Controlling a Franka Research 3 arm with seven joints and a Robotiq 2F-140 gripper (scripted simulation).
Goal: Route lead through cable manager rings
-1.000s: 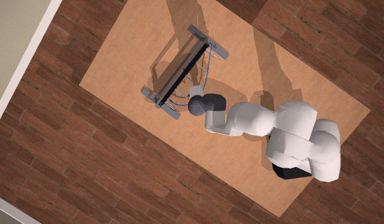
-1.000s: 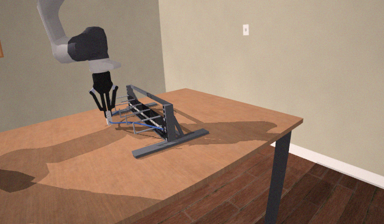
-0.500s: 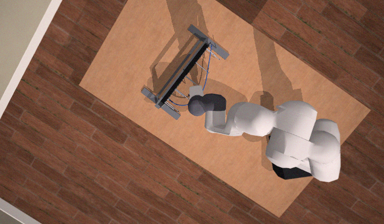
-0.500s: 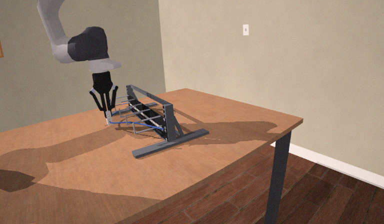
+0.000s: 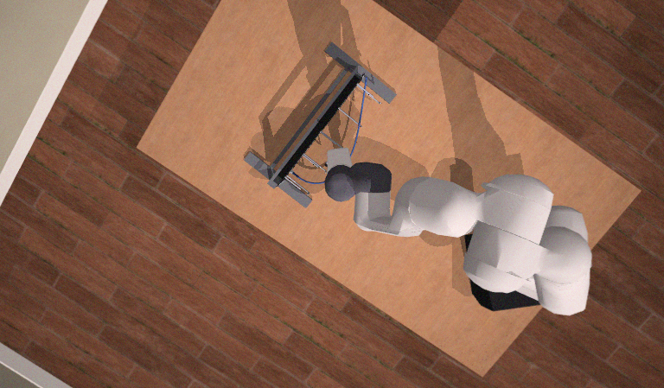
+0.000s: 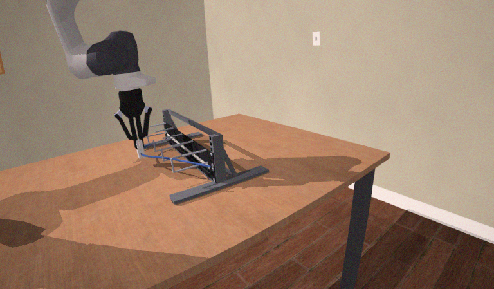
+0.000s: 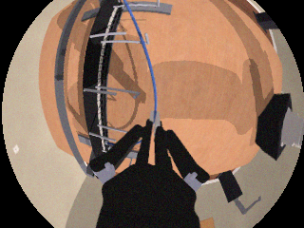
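My hand is 150 mm short of the dark rack, 70 mm to the left of it and 10 mm below it.
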